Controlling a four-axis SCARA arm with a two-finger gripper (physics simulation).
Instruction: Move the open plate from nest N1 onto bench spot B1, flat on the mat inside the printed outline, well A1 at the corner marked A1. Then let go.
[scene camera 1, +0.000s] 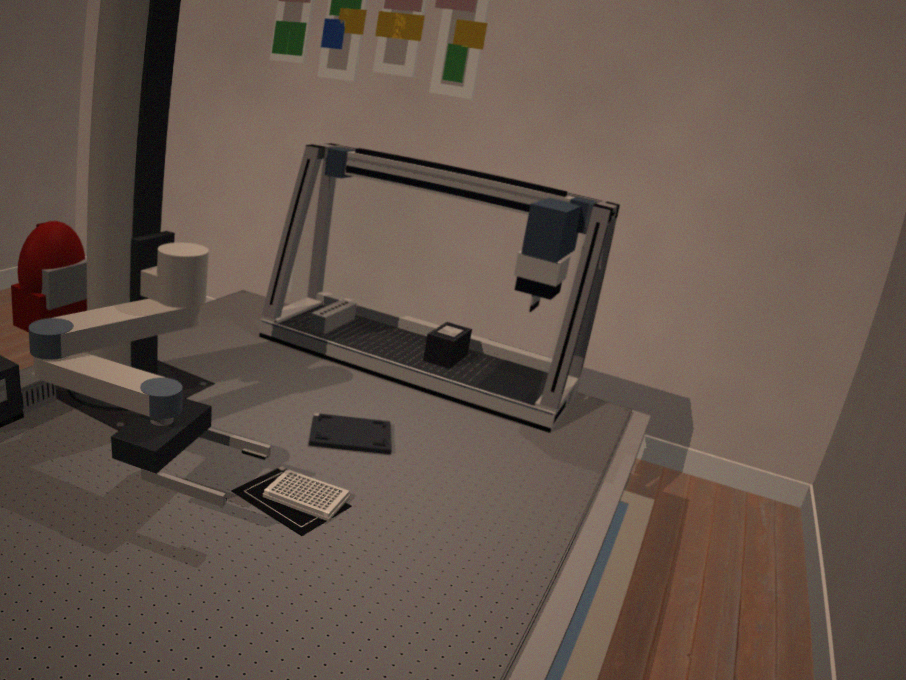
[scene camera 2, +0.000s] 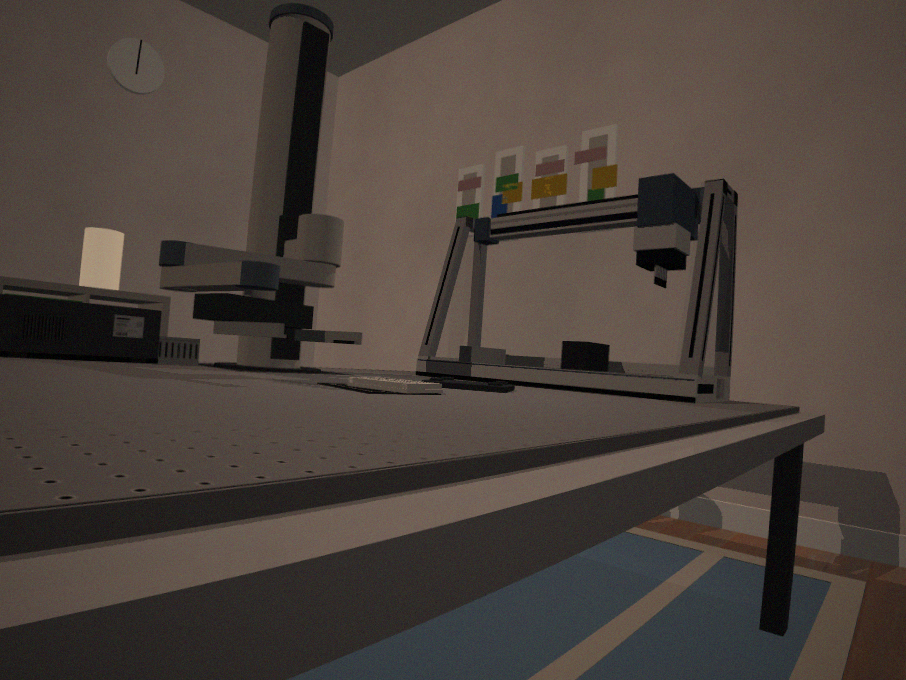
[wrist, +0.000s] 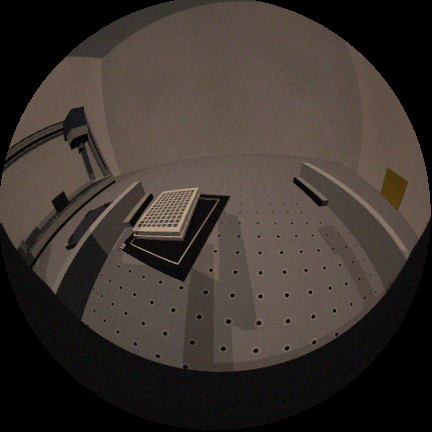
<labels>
My gripper (scene camera 1: 247, 474) carries nothing. Also in view: a white well plate (scene camera 1: 300, 492).
</labels>
